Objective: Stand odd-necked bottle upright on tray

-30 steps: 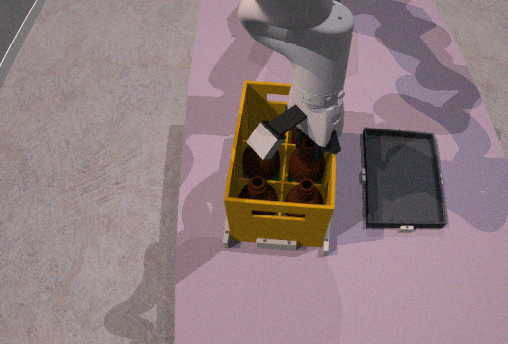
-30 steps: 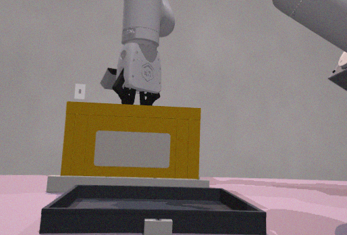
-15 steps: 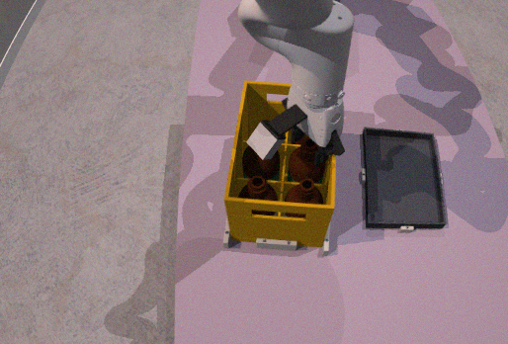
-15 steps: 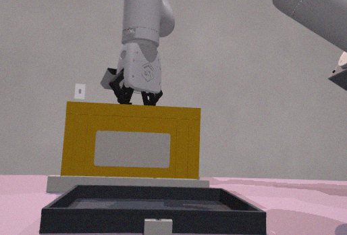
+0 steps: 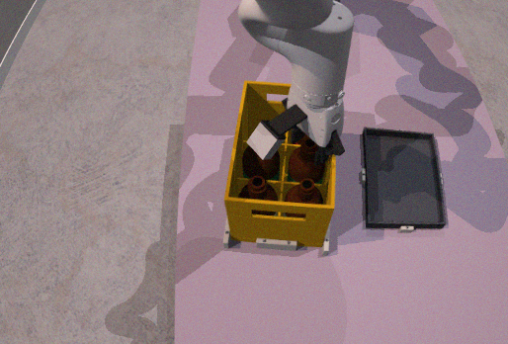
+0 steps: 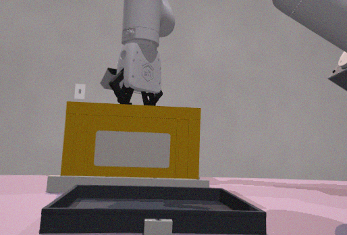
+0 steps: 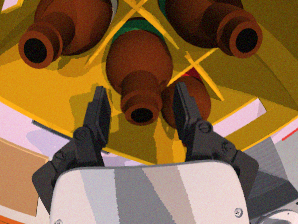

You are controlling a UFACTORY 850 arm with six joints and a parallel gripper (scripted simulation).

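Right now the yellow crate is 1 cm behind my hand, 5 cm to the right of it and 7 cm below it. The rest, counted from my hand: tray: 24 cm to the left, 15 cm below; then bottle: 9 cm behind, 2 cm to the left, 7 cm below.
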